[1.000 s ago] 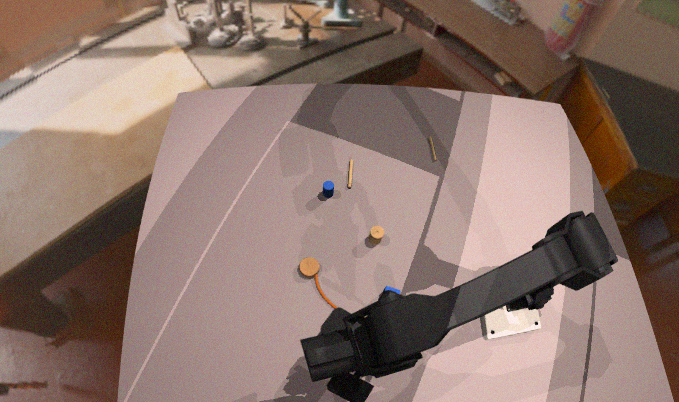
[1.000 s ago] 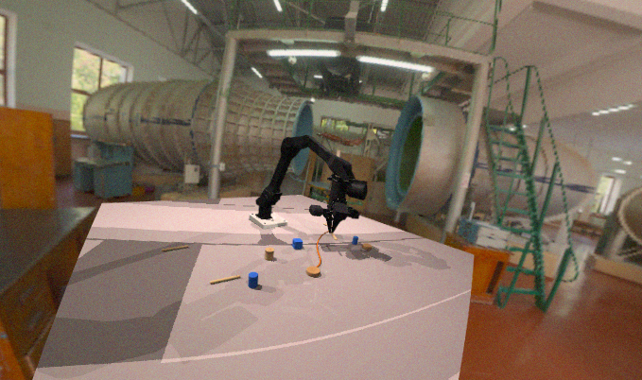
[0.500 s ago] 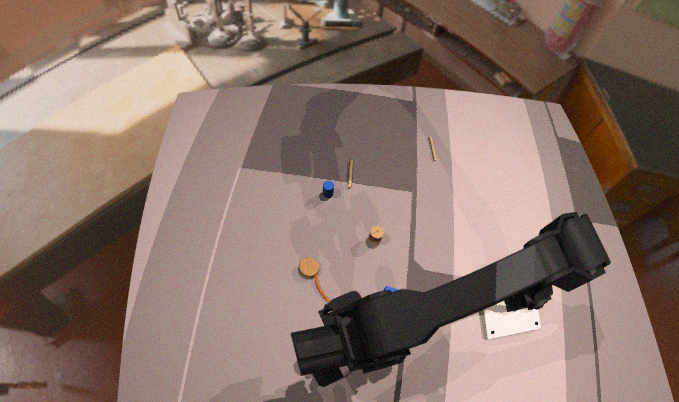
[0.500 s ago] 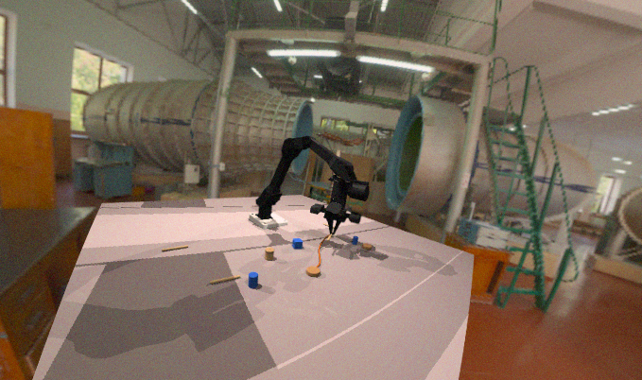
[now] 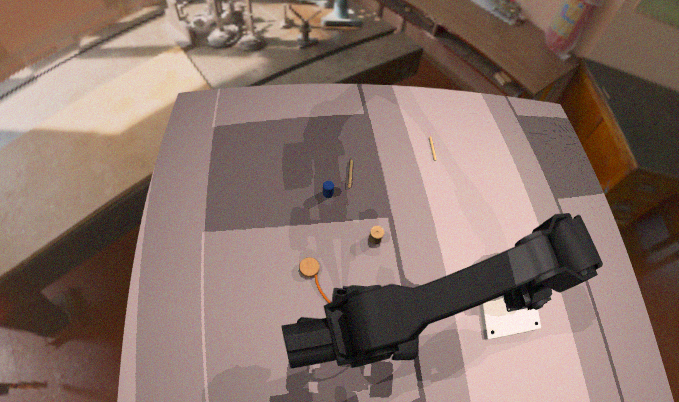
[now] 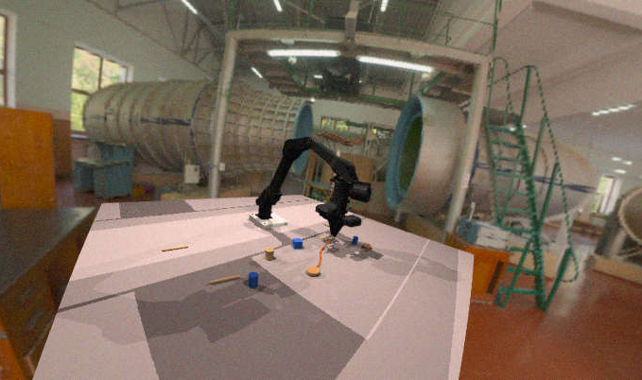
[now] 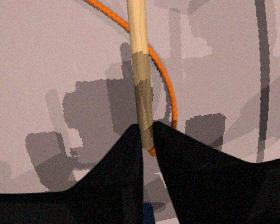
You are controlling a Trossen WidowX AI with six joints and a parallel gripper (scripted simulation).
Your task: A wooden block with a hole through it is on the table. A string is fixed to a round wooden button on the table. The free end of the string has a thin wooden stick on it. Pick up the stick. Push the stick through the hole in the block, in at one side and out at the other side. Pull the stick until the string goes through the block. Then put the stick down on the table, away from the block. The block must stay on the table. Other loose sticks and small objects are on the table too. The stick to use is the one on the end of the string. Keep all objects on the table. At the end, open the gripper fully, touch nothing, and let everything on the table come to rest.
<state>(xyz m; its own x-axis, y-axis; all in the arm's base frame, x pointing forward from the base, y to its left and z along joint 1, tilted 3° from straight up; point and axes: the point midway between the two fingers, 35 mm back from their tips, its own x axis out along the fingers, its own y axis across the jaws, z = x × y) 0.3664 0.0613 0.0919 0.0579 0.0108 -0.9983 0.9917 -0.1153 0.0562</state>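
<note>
Now: gripper tip 80 mm past the blue cube, 100 mm to the left of it and 40 mm above it. Round my gripper tip: round wooden button 70 mm ahead, 170 mm to the right, 50 mm below; then short wooden cylinder 70 mm behind, 230 mm to the right, 40 mm below; then thin wooden stick 10 mm to the right.
</note>
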